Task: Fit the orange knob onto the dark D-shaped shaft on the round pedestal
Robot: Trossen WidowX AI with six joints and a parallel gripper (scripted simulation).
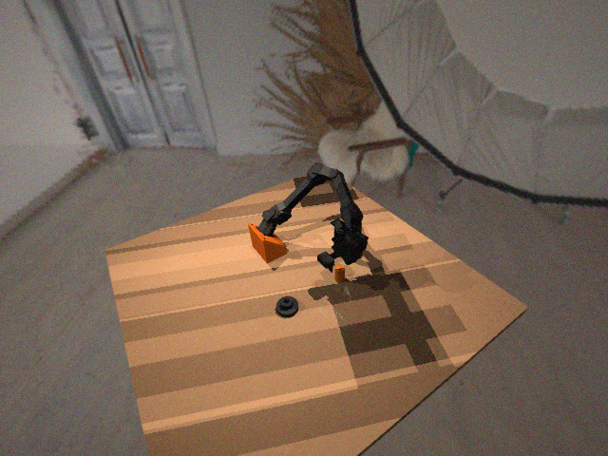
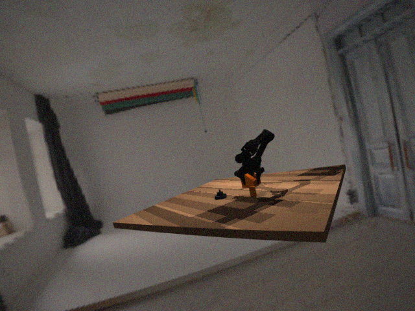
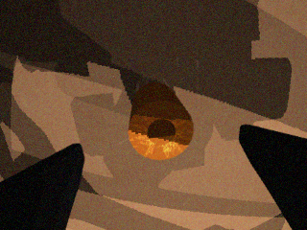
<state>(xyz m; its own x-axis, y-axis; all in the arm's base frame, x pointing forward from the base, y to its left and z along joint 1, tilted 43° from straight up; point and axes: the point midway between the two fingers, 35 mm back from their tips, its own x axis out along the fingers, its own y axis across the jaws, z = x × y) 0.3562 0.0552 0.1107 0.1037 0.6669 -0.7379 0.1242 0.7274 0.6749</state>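
My gripper tip is 4 cm above the orange knob. Also, from my gripper tip: pedestal 25 cm to the right, 4 cm below, 3 cm behind.
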